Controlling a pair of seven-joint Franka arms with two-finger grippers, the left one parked.
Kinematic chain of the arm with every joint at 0, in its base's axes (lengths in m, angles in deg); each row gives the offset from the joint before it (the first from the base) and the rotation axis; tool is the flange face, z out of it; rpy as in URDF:
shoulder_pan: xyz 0 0 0.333 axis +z
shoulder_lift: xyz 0 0 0 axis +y
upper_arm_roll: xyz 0 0 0.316 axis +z
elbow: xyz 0.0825 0 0 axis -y
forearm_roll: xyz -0.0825 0 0.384 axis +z
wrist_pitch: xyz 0 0 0 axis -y
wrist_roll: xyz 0.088 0 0 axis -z
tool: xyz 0 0 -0.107 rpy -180 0 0
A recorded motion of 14 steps. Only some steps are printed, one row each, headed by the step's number.
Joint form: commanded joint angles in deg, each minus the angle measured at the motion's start. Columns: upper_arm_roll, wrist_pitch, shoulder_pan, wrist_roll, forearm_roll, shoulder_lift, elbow.
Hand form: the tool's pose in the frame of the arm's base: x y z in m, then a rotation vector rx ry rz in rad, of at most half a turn. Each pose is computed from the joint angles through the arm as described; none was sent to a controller.
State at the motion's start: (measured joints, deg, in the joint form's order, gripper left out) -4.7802 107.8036 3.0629 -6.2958 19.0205 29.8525 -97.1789
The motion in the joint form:
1: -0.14 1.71 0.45 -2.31 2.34 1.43 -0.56
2: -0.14 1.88 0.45 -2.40 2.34 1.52 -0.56
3: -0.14 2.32 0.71 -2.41 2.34 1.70 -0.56
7: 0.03 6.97 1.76 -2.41 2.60 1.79 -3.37
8: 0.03 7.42 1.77 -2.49 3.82 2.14 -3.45
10: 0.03 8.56 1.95 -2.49 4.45 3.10 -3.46
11: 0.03 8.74 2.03 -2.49 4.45 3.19 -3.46
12: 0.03 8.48 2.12 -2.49 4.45 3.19 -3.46
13: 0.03 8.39 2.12 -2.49 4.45 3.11 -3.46
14: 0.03 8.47 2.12 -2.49 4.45 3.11 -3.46
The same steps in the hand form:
1: 0.6355 0.0149 0.2561 -2.7998 0.0771 0.4352
2: 0.6358 0.0148 0.2552 -2.8006 0.0758 0.4330
3: 0.6364 0.0173 0.2535 -2.8038 0.0714 0.4280
7: 0.6306 0.0266 0.2368 -2.8223 0.0739 0.3918
8: 0.6308 0.0275 0.2330 -2.8068 0.0916 0.3865
10: 0.6315 0.0290 0.2235 -2.8041 0.1038 0.3815
11: 0.6316 0.0297 0.2226 -2.8054 0.1028 0.3797
12: 0.6310 0.0309 0.2224 -2.8040 0.0997 0.3863
13: 0.6310 0.0310 0.2232 -2.8035 0.0991 0.3864
14: 0.6312 0.0309 0.2233 -2.8040 0.0993 0.3845

